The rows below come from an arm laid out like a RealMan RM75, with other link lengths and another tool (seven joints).
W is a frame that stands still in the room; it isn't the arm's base.
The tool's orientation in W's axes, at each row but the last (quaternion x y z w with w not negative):
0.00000 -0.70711 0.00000 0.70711
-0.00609 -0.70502 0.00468 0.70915
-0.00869 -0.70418 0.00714 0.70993
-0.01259 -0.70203 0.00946 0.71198
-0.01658 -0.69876 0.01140 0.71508
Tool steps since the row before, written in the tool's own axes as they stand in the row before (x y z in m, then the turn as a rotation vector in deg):
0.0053 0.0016 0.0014 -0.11 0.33 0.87
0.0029 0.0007 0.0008 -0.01 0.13 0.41
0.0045 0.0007 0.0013 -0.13 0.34 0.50
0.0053 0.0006 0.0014 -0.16 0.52 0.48
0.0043 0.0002 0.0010 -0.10 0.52 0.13
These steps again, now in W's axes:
-0.0014 0.0016 0.0053 -0.87 0.33 -0.11
-0.0008 0.0007 0.0029 -0.41 0.13 -0.01
-0.0013 0.0008 0.0045 -0.50 0.34 -0.13
-0.0013 0.0008 0.0053 -0.48 0.52 -0.17
-0.0009 0.0004 0.0043 -0.13 0.52 -0.12

